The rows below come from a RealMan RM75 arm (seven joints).
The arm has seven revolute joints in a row. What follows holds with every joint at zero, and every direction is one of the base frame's.
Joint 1 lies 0.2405 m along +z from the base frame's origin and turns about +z.
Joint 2 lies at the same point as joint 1 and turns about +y.
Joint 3 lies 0.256 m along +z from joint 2 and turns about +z.
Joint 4 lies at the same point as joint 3 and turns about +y.
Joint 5 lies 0.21 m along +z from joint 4 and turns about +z.
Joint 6 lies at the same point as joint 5 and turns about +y.
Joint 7 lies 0.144 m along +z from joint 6 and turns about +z.
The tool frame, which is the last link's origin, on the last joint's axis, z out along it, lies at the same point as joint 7; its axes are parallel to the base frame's.
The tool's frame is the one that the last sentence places.
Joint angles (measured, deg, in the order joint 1, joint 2, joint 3, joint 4, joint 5, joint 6, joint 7), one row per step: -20.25 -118.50 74.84 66.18 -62.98 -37.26 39.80; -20.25 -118.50 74.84 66.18 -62.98 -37.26 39.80; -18.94 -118.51 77.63 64.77 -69.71 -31.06 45.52; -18.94 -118.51 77.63 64.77 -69.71 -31.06 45.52; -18.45 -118.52 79.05 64.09 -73.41 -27.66 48.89; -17.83 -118.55 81.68 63.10 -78.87 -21.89 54.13; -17.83 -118.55 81.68 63.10 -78.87 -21.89 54.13; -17.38 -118.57 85.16 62.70 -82.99 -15.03 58.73; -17.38 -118.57 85.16 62.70 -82.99 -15.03 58.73
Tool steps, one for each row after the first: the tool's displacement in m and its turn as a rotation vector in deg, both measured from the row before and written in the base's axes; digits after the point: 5 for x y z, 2 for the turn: 0.00000 0.00000 0.00000 0.00 0.00 0.00; -0.00317 -0.00013 -0.00295 3.75 -0.32 -1.15; 0.00000 0.00000 0.00000 0.00 0.00 0.00; -0.00128 0.00062 -0.00058 2.22 0.15 -0.47; -0.00226 0.00092 -0.00166 3.48 0.96 -0.26; 0.00000 0.00000 0.00000 0.00 0.00 0.00; -0.00032 0.00123 -0.00204 3.69 2.40 -0.01; 0.00000 0.00000 0.00000 0.00 0.00 0.00
